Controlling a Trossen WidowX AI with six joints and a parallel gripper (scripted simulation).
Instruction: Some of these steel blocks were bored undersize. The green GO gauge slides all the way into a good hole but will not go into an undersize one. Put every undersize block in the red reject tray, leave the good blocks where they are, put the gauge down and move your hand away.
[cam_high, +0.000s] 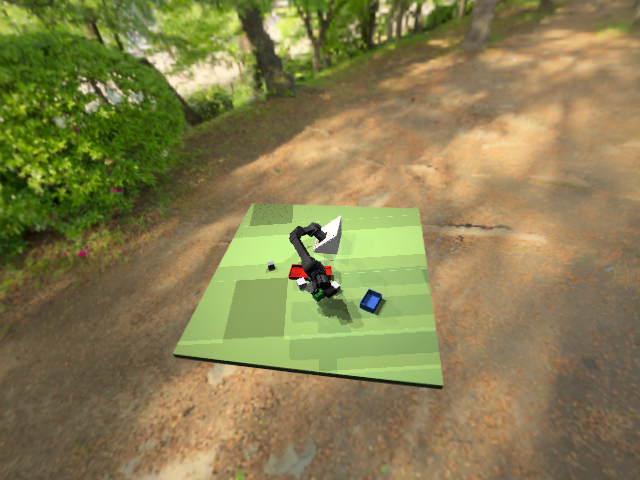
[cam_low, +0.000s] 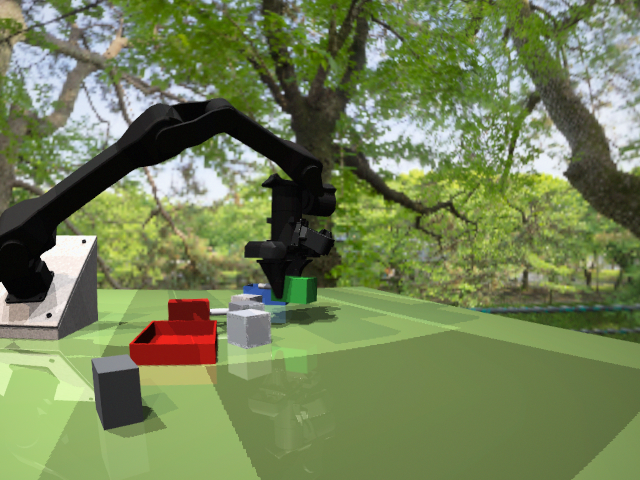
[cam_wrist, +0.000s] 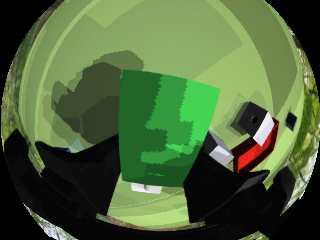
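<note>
My gripper tip is now 15 cm past the red block, 3 cm above it and 1 cm to the right of it. Round my gripper tip: green GO gauge: 2 cm above, 1 cm to the left, 1 cm behind; then blue tray: 26 cm to the left, 4 cm below, 1 cm ahead; then red reject tray: 18 cm behind, 15 cm to the right, 4 cm below.
</note>
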